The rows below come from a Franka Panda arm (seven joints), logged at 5 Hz.
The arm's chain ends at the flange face. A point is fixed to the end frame.
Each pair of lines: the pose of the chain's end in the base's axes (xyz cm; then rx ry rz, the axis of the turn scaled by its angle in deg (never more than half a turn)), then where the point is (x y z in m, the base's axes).
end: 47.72, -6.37, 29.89, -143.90, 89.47, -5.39
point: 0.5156 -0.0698 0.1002
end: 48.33, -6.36, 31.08, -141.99, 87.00, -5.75
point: 0.5281 -0.0613 0.1134
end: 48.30, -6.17, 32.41, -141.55, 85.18, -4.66
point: 0.5283 -0.0537 0.1269
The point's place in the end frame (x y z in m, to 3 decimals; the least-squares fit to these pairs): 0.031 0.006 0.200
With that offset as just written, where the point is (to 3 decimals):
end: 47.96, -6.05, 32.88, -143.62, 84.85, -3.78
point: 0.520 -0.056 0.131
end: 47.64, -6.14, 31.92, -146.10, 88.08, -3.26
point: 0.509 -0.067 0.119
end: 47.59, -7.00, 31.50, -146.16, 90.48, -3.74
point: 0.507 -0.081 0.115
